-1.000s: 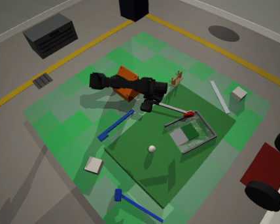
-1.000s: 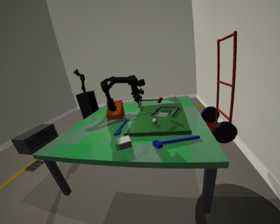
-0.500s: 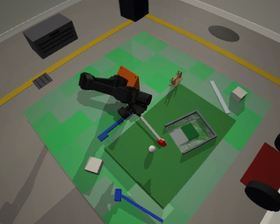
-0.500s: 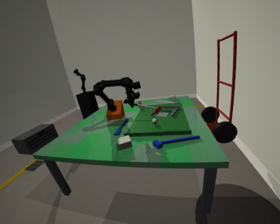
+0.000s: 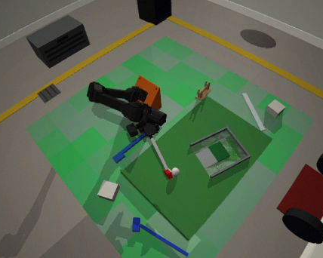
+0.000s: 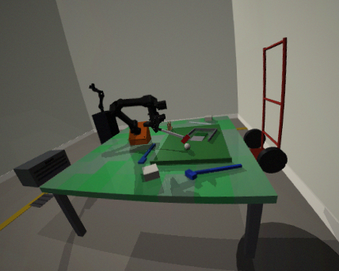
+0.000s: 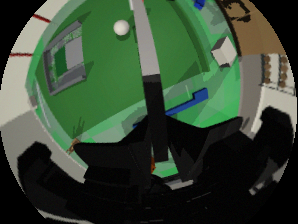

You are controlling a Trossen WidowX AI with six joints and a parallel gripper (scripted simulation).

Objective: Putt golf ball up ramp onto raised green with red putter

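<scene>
The red putter is 110 mm ahead of my gripper tip, 40 mm to the right of it and 10 mm below it. Round my gripper tip: small wooden stand (510 mm to the left, 110 mm below, 10 mm behind); then dark green putting mat (250 mm ahead, 140 mm below, 130 mm to the left); then white golf ball (210 mm ahead, 120 mm below, 30 mm to the right).
</scene>
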